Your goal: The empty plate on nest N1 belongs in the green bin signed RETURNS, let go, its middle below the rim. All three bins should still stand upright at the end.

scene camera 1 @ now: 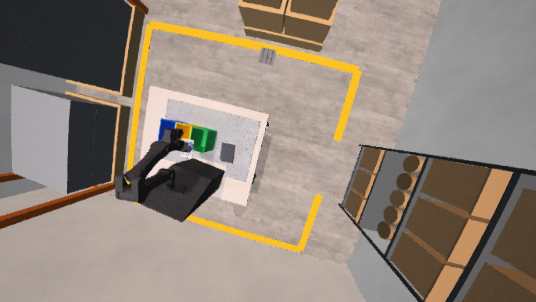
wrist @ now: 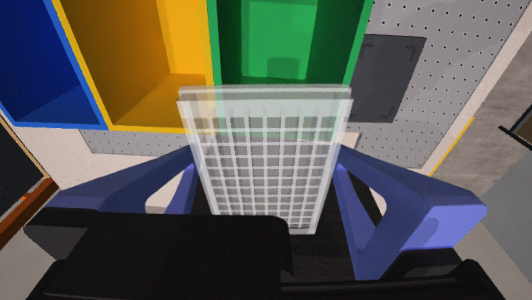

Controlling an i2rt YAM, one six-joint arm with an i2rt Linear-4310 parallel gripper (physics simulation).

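Where they show: gripper, fingertip midpoint: (scene camera 1: 188,145) (wrist: 265,150); arm's base, origin of the base link: (scene camera 1: 169,187).
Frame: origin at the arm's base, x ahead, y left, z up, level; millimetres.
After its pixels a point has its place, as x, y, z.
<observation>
The clear gridded plate (wrist: 267,165) {263, -77, -108} (scene camera 1: 186,154) {200, -66, -110} is between the blue fingers of my gripper (wrist: 265,150) {264, -76, -121} (scene camera 1: 188,146) {264, -76, -121}, which is shut on its two long sides. In the wrist view the plate's far edge overlaps the near end of the green bin (wrist: 282,40) {275, -104, -386} (scene camera 1: 203,139) {292, -50, -386}. In the scene view the plate is on the robot's side of the bins. The green bin stands upright. Nest N1 (wrist: 387,77) {182, -279, -377} (scene camera 1: 227,153) {168, -265, -377}, a dark pad to the right of the green bin, bears no plate. The RETURNS sign cannot be read.
The yellow bin (wrist: 135,65) {307, 92, -288} (scene camera 1: 183,130) {372, 77, -304} and the blue bin (wrist: 42,75) {331, 220, -273} (scene camera 1: 165,129) stand upright in a row left of the green bin. The perforated board (wrist: 450,55) {199, -397, -389} (scene camera 1: 240,122) {432, -386, -389} lies under them on the pale table (scene camera 1: 158,97) {674, 366, -402}. The arm's dark base (scene camera 1: 192,192) {-39, -143, -23} is at the near side.
</observation>
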